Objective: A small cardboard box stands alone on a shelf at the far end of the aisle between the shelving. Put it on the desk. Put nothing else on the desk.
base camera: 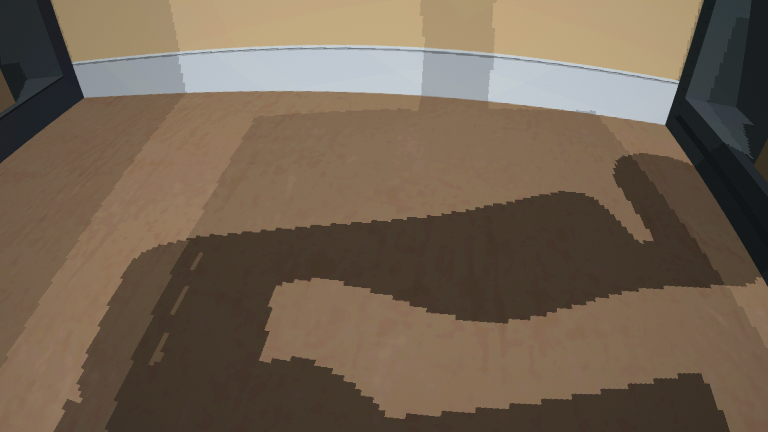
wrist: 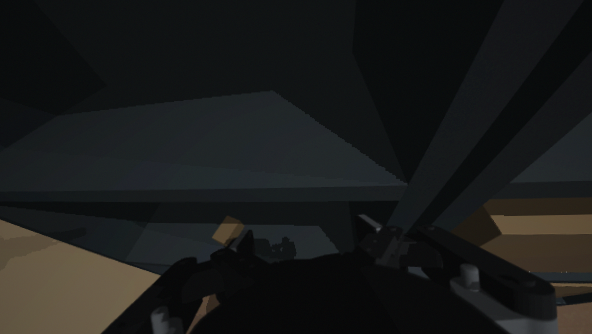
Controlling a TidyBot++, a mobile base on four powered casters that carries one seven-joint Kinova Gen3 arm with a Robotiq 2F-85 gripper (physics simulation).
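Places are measured from the arm's base along level axes (x left, y down, z back), in centimetres.
Pixels of known places: gripper, fingertip midpoint: (wrist: 305,234).
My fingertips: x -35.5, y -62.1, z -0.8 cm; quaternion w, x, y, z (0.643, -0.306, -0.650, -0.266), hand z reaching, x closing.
Behind a point stands the place of what it marks.
The small cardboard box (wrist: 226,229) {z -29.6, x -59.5, y -18.7 cm} is at the lower left of centre in the wrist view, on a dark shelf surface (wrist: 175,242) {z -52.1, x -60.3, y -13.6 cm}. My gripper (wrist: 305,234) {z -0.8, x -35.5, y -62.1 cm} is open, with no object between its fingertips. The box shows just beyond and to the left of the left finger, which partly overlaps its lower edge in the view. How far the gripper is from the box is hard to tell. The base camera shows neither the box nor the gripper, but a shadow of the arm lies on the floor. The desk does not show in either view.
A shelf board's edge (wrist: 200,195) {z -14.3, x -44.9, y -57.9 cm} crosses the wrist view, and a dark upright (wrist: 462,107) {z 12.0, x -39.7, y -68.8 cm} stands right of centre. Larger cardboard boxes (wrist: 545,245) {z 45.0, x -35.3, y -34.9 cm} are at the right. In the base view, dark shelving (base camera: 32,126) {z -82.7, x 71.3, y 37.7 cm} (base camera: 714,171) {z -55.3, x -53.0, y 36.8 cm} flanks the aisle, with a wall (base camera: 300,21) {z -89.5, x 11.0, y 26.1 cm} ahead.
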